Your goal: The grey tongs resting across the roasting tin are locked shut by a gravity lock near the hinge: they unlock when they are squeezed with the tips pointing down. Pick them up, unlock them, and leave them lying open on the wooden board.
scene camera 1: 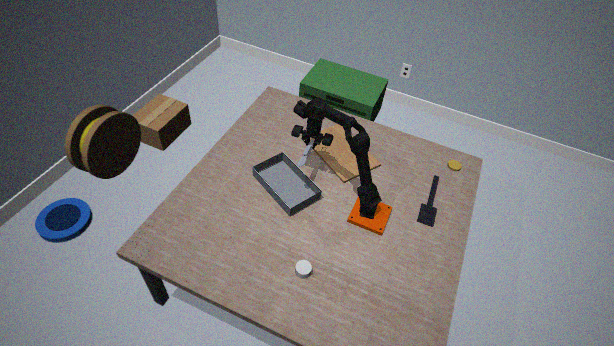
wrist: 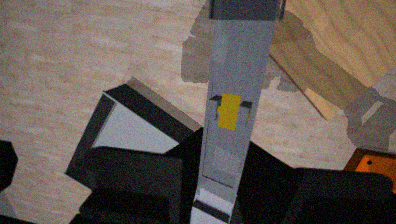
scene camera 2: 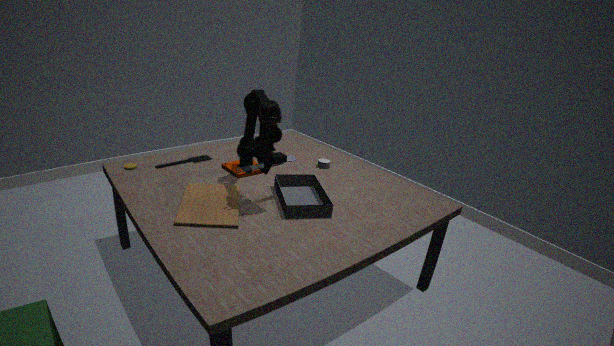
same spot on wooden board: (wrist: pixel 332 59) = (scene camera 2: pixel 227 192)
